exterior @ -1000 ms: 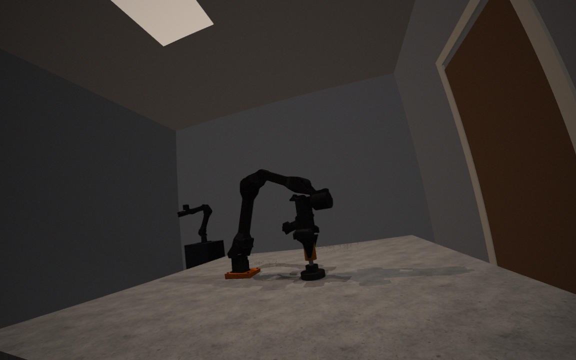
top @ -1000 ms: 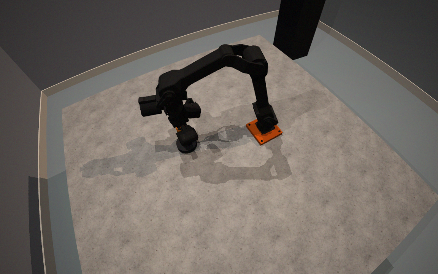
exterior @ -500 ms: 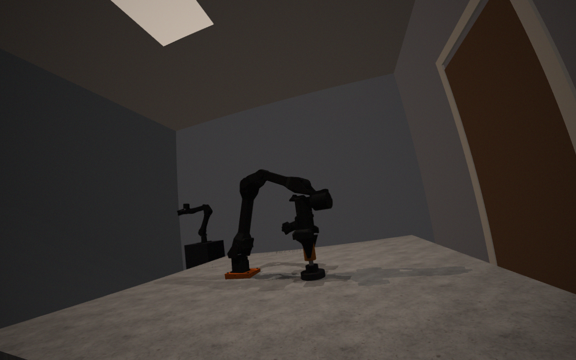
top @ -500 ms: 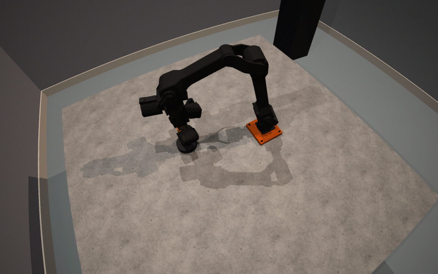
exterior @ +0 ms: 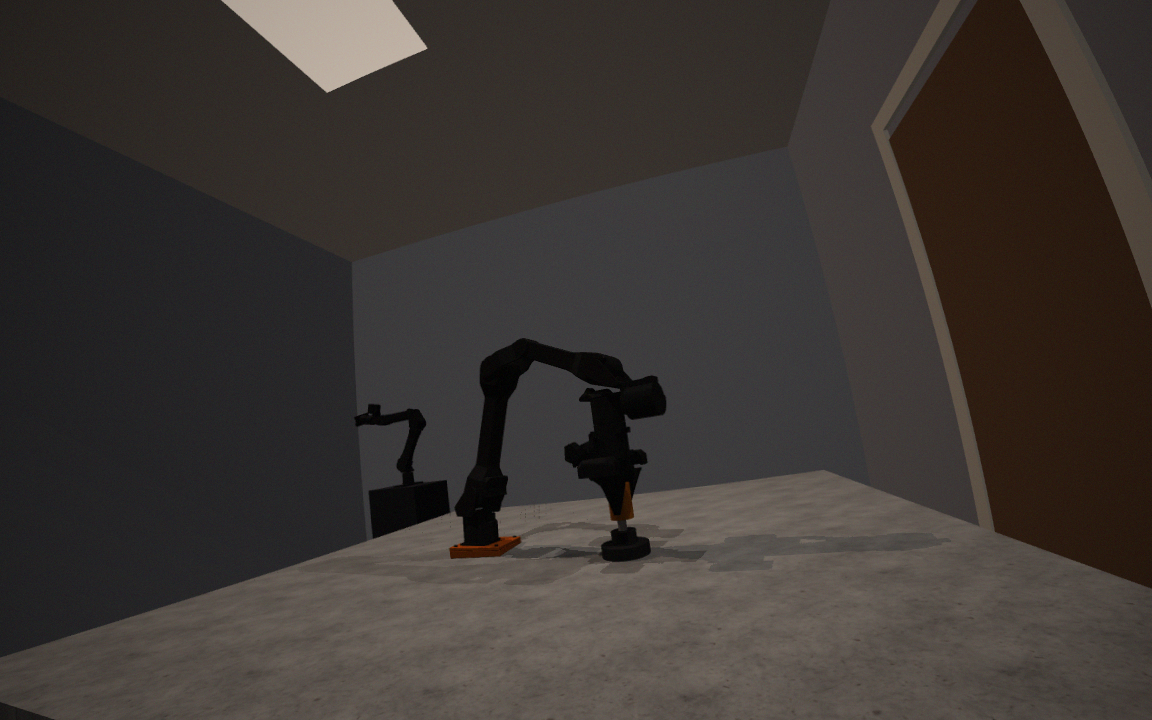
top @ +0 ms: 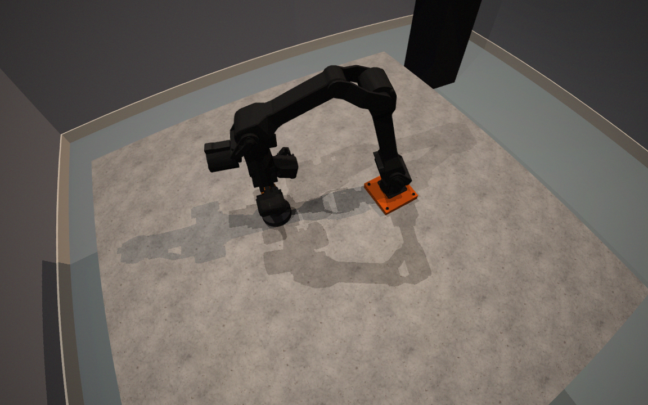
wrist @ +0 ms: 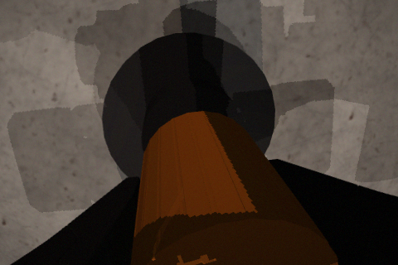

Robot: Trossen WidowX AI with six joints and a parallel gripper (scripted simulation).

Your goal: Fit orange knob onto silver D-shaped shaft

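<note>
Right now the round black pedestal is 40 mm below my gripper tip. From my gripper tip the other things lie so: orange knob 30 mm above.
</note>
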